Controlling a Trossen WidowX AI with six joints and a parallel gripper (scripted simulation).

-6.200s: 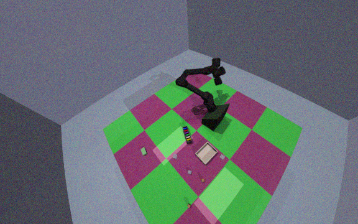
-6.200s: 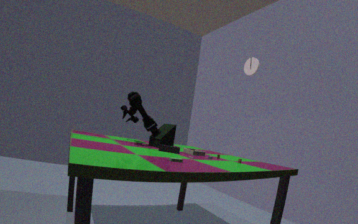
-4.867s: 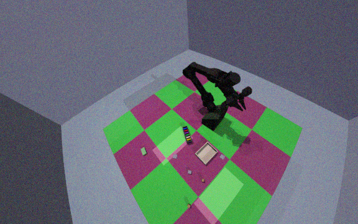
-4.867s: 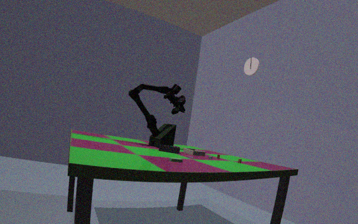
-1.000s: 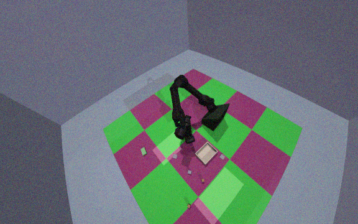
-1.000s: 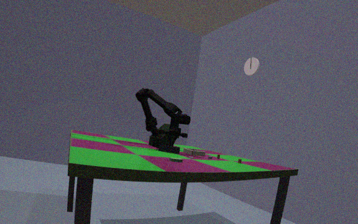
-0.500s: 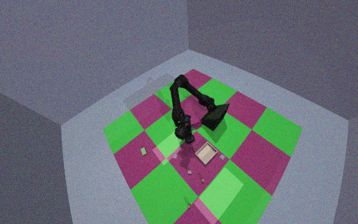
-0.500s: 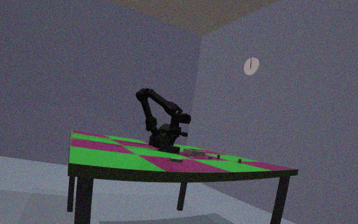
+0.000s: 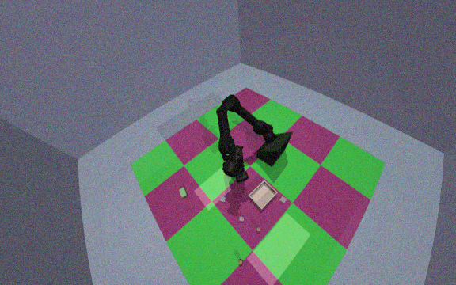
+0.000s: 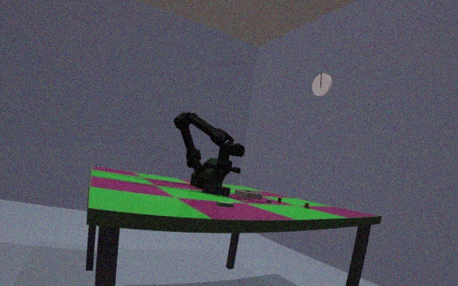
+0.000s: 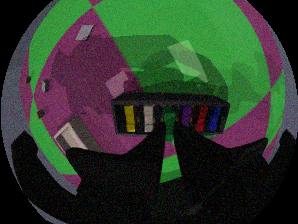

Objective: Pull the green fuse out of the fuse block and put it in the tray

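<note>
My gripper tip is 19 cm to the right of the tray and 5 cm above it. From my gripper tip the other things lie so: green fuse: 1 cm below; pale green block: 33 cm ahead, 16 cm to the right, 4 cm below.
</note>
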